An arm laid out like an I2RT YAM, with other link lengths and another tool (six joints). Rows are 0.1 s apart.
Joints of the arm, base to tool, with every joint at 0 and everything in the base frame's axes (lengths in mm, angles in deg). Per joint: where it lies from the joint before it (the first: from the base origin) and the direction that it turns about. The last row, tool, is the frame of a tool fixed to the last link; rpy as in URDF.
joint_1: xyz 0 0 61.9 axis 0 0 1
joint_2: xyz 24 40.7 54.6 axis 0 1 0
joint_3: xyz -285.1 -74.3 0 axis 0 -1 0
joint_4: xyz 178.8 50.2 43.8 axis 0 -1 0
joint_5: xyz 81.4 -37.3 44.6 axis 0 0 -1
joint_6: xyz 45.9 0 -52.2 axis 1 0 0
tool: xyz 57 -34 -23 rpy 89.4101 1.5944 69.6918
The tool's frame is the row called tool.
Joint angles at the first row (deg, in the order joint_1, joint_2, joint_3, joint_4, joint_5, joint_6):
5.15, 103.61, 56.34, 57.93, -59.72, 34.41
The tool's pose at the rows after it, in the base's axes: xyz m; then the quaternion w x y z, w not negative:
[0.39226 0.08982 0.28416 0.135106 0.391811 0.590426 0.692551]
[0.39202 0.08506 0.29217 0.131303 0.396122 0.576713 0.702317]
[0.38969 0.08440 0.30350 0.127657 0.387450 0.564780 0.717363]
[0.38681 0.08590 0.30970 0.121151 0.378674 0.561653 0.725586]
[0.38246 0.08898 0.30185 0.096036 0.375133 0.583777 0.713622]
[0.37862 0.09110 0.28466 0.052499 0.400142 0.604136 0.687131]
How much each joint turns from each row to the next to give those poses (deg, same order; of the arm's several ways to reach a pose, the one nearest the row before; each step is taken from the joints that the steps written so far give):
-0.88, 0.00, 0.00, 3.91, 0.56, 1.21
-0.85, 0.00, 0.00, 3.54, 0.18, 3.91
-0.31, 0.00, 0.00, 4.92, -0.13, 4.06
0.03, 0.00, 0.00, 2.91, -0.59, 2.50
0.00, 0.00, 0.00, -2.25, -3.43, -0.03
0.00, 0.00, 0.00, -6.43, -2.65, -0.04

